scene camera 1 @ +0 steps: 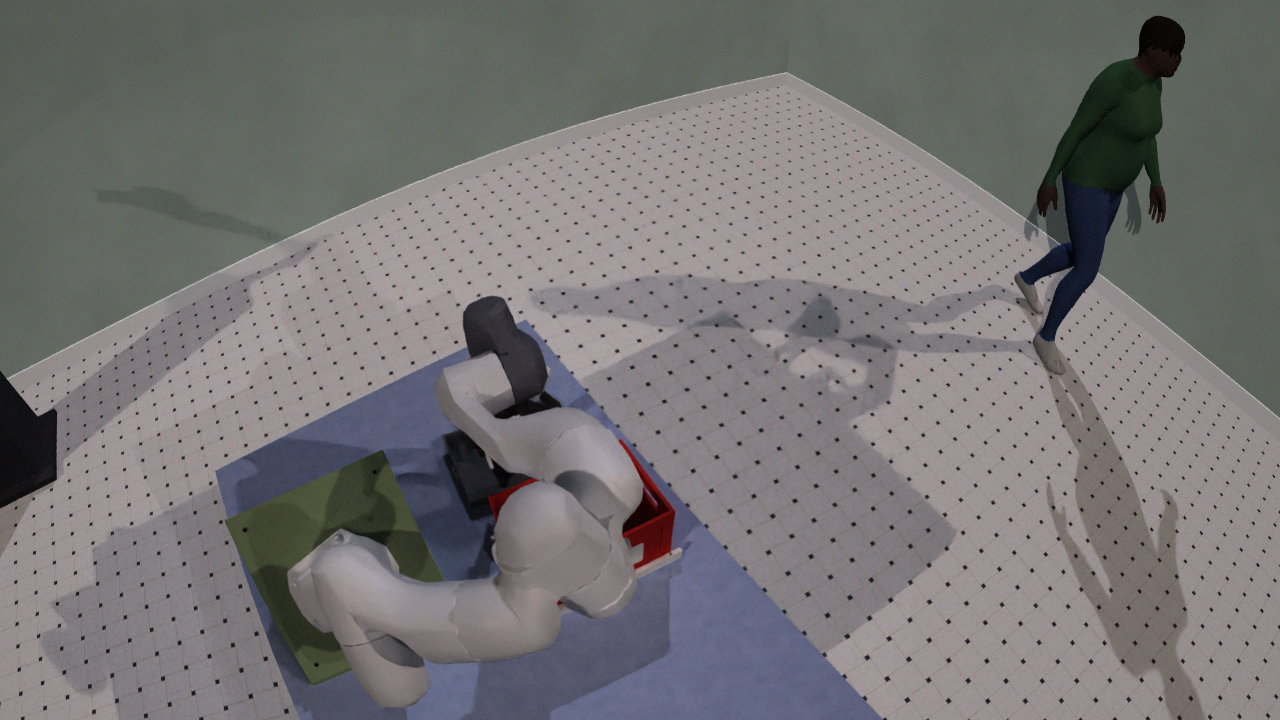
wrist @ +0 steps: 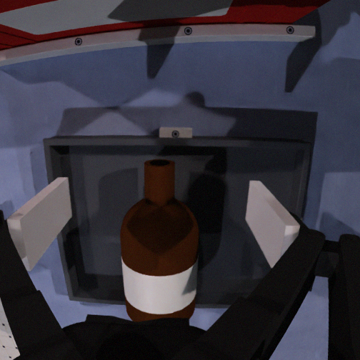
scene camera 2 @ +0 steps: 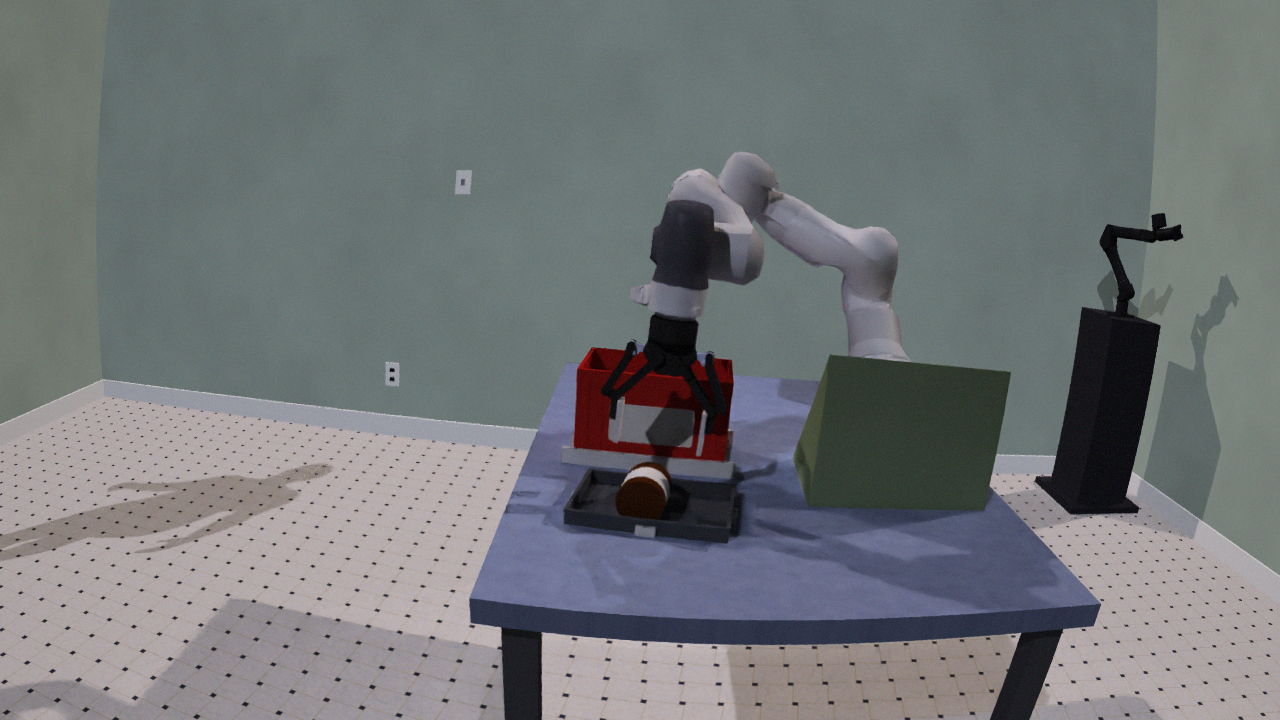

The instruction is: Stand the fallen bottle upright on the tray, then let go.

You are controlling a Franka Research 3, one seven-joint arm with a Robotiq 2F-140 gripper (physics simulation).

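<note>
The brown bottle (scene camera 2: 641, 497) (wrist: 160, 240) with a white label lies on its side in the dark grey tray (scene camera 2: 596, 519) (wrist: 110, 142) (scene camera 1: 463, 490). Its base faces scene camera 2 and its neck points toward the red bin. In the wrist view its base end reaches the tray's near edge and is partly hidden by the gripper body. My gripper (scene camera 2: 665, 416) (wrist: 157, 198) is open, with nothing between its fingers. It hangs above the tray, its pale finger pads to either side of the bottle and apart from it. The arm hides the fingers in scene camera 1.
The red bin (scene camera 2: 590, 411) (scene camera 1: 657, 528) stands right behind the tray, with a pale strip (scene camera 2: 644, 462) (wrist: 235, 32) along its foot. A green block (scene camera 2: 904, 434) (scene camera 1: 268, 537) stands to the side on the blue table (scene camera 2: 769, 591). A person (scene camera 1: 1109, 134) walks on the floor away from the table.
</note>
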